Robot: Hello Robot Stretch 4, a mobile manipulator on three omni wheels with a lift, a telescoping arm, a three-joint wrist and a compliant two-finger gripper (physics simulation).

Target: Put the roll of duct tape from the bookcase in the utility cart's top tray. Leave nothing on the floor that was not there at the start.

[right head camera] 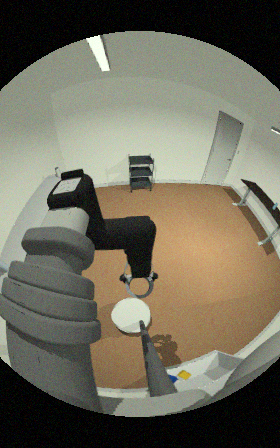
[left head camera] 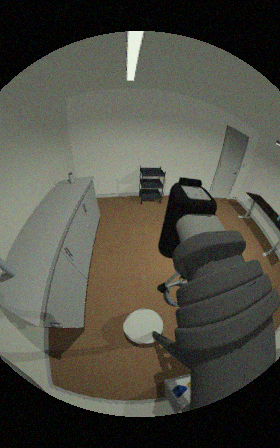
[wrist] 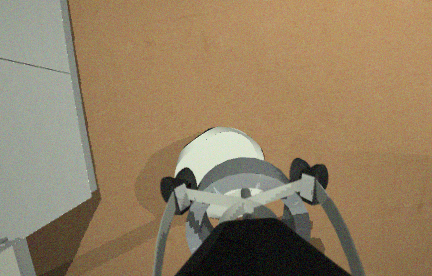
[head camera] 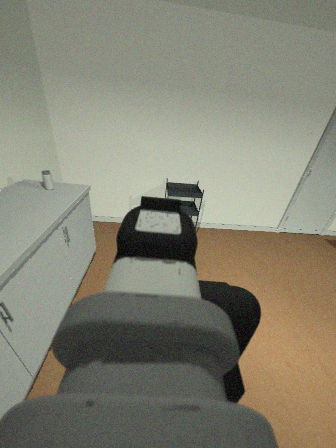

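Seen in the pictures: gripper, fingertip midpoint: (right head camera: pixel 138 278) (left head camera: pixel 173 287) (wrist: pixel 242 177); robot's base at its link origin: (right head camera: pixel 131 314) (left head camera: pixel 142 325).
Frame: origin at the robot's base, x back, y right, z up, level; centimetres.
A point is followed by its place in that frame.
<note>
The roll of duct tape, a grey ring (wrist: pixel 245 165) @[x -22.8, y 9.1, z 107.0 cm] (right head camera: pixel 139 295) @[x -13.6, y 8.5, z 108.4 cm], is held between the two fingertips of my gripper (wrist: pixel 242 177) @[x -21.0, y 8.7, z 103.8 cm] (right head camera: pixel 139 277) @[x -21.0, y 8.7, z 103.8 cm], which is shut on it. The ring hangs high above the floor. Part of it also shows in the left head view, beside the arm. The dark utility cart (left head camera: pixel 151 184) @[x -243.4, y 31.3, z 36.0 cm] (right head camera: pixel 141 172) @[x -242.9, y 32.4, z 36.0 cm] stands against the far wall, well away from the gripper. Its top tray (head camera: pixel 184 190) @[x -249.9, y 31.2, z 63.5 cm] (left head camera: pixel 151 172) @[x -247.2, y 29.7, z 62.5 cm] (right head camera: pixel 141 160) @[x -226.9, y 30.0, z 69.9 cm] shows no object on it. In the head view my arm hides the cart's lower part.
A long grey cabinet (head camera: pixel 55 250) @[x -104.0, y -67.1, z 67.2 cm] (left head camera: pixel 75 265) @[x -55.2, y -65.8, z 48.3 cm] (wrist: pixel 35 125) @[x -30.4, y -65.2, z 40.3 cm] with a can (head camera: pixel 47 180) @[x -153.3, y -92.7, z 96.6 cm] (left head camera: pixel 71 177) @[x -154.1, y -92.1, z 96.5 cm] on top stands at the left. A round white disc (left head camera: pixel 143 326) @[x 0.2, y 0.2, z 18.7 cm] (right head camera: pixel 131 315) @[x 0.3, y 1.0, z 18.7 cm] is below the gripper. A white bookcase (right head camera: pixel 227 360) @[x 88.8, y 98.6, z 28.3 cm] is at the lower right, a table (right head camera: pixel 260 190) @[x -163.2, y 321.1, z 69.3 cm] farther right.
</note>
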